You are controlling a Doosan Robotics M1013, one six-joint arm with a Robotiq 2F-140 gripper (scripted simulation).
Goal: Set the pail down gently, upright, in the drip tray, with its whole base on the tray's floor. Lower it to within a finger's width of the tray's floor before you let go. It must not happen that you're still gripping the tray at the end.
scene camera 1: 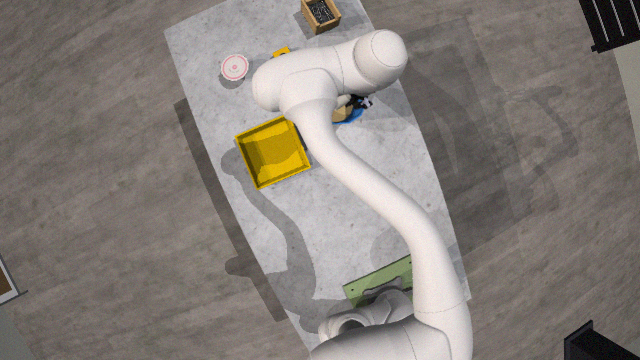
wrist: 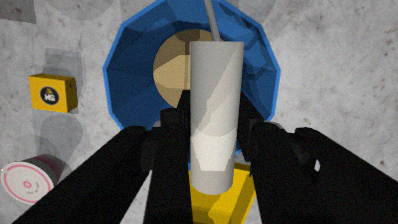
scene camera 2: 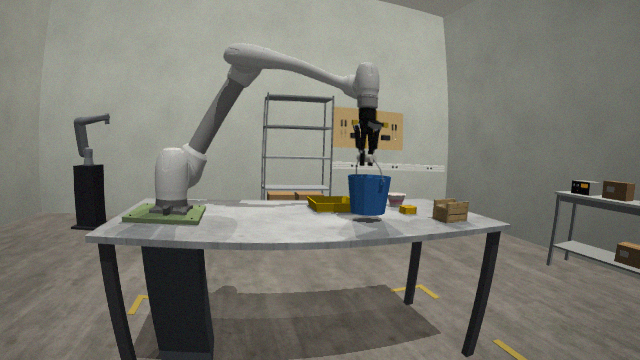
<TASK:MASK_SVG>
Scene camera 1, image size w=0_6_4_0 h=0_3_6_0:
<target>yellow drip tray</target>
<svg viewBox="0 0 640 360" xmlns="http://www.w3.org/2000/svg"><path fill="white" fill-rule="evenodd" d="M284 115L235 136L256 190L311 168L293 122L285 119Z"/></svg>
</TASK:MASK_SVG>
